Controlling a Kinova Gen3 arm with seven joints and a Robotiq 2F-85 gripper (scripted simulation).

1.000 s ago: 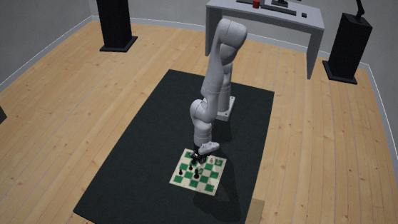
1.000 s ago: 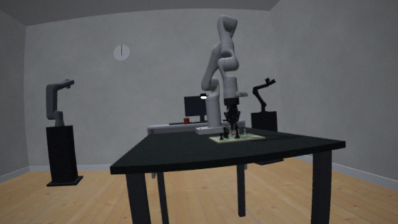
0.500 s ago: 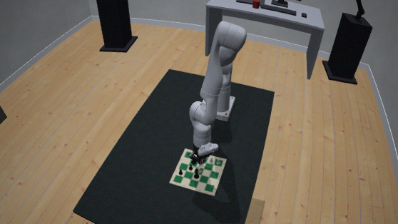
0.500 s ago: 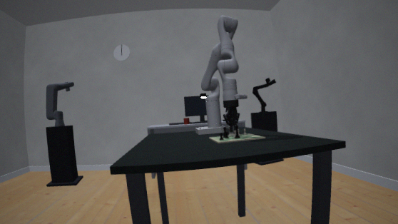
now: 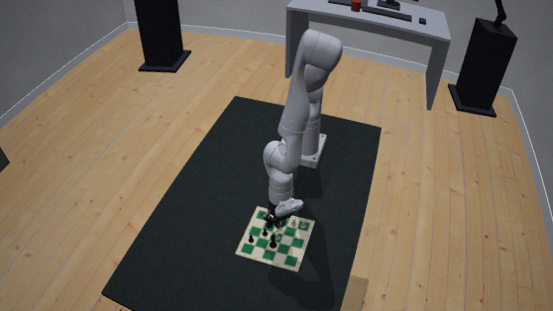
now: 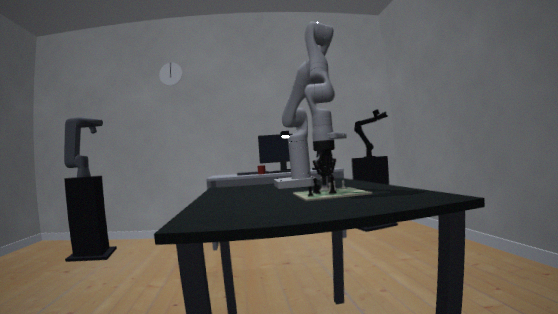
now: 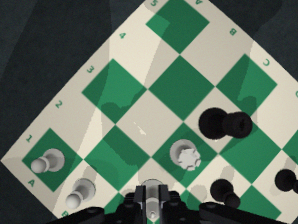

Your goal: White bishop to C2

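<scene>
My gripper is now 40 mm short of the green-and-cream chessboard, 10 mm to the left of it and 40 mm above it. The rest, counted from my hand: black chess piece 70 mm ahead, 10 mm to the right, 10 mm below.
</scene>
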